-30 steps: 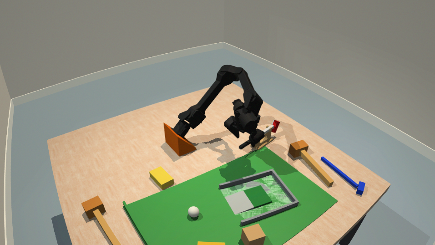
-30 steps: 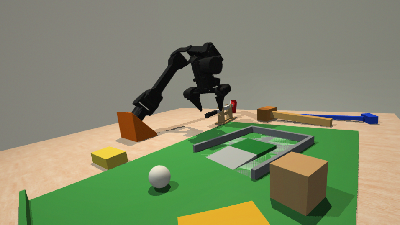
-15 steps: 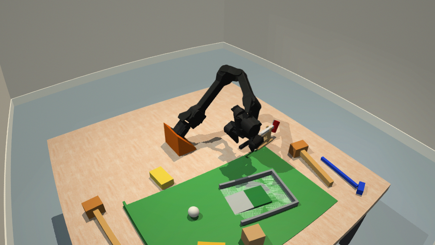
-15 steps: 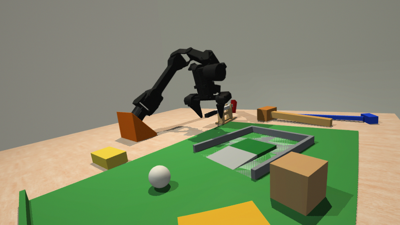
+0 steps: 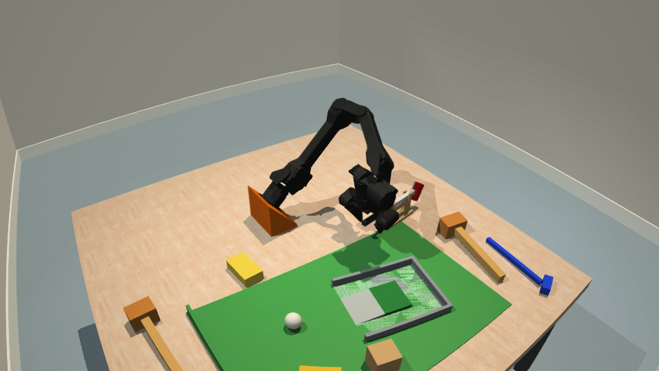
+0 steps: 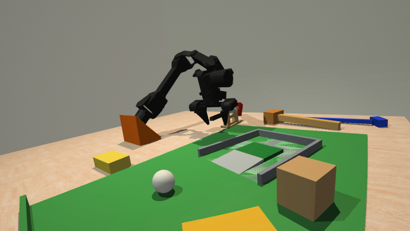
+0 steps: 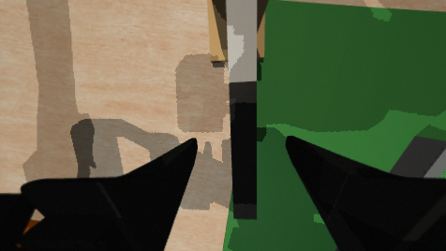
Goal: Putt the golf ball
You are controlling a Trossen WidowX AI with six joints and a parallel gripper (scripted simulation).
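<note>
My gripper tip is now 5 cm past the yellow block, 40 cm to the left of it and 2 cm above it. The rest, counted from my gripper tip: green mat (25 cm ahead, 24 cm to the right, 3 cm below); white golf ball (19 cm ahead, 38 cm to the right, 1 cm below); wooden stand (2 cm behind, 13 cm to the left).
</note>
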